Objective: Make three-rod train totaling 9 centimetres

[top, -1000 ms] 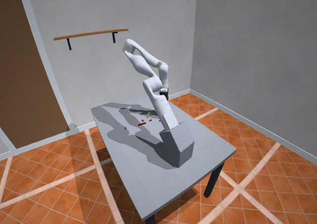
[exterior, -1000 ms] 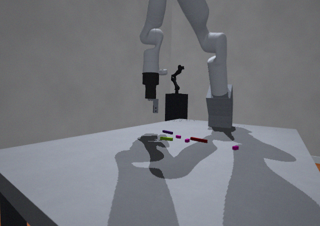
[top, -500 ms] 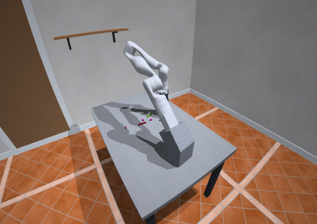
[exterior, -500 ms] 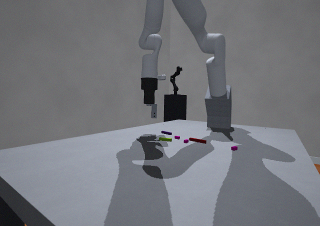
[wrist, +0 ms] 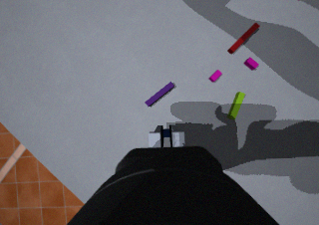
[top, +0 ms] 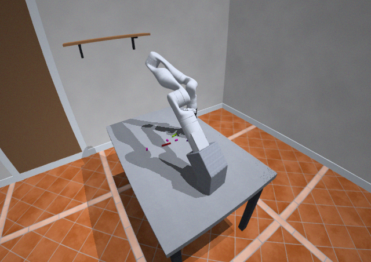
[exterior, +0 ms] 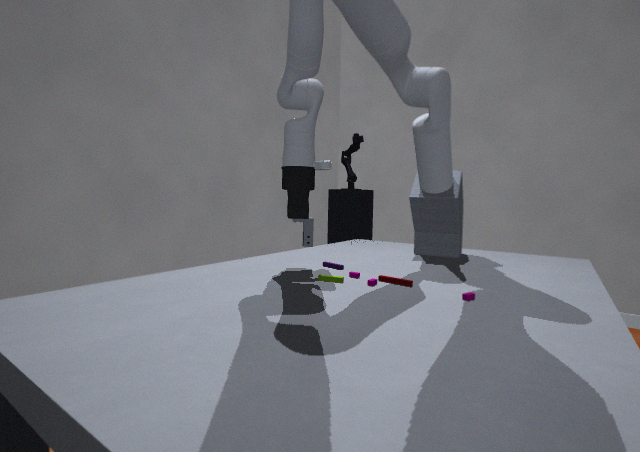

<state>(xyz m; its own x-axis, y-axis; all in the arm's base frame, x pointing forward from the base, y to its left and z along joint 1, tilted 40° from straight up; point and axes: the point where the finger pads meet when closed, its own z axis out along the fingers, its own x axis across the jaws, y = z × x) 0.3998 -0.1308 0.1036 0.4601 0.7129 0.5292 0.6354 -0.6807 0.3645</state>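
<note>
Right now my hand is 70 mm above the purple rod, 60 mm past it and 30 mm to the right of it. From my hand the other things lie so: blue rod 10 mm below; then lime rod 120 mm to the left, 70 mm below, 50 mm ahead; then red rod 210 mm to the left, 70 mm below, 40 mm behind.
</note>
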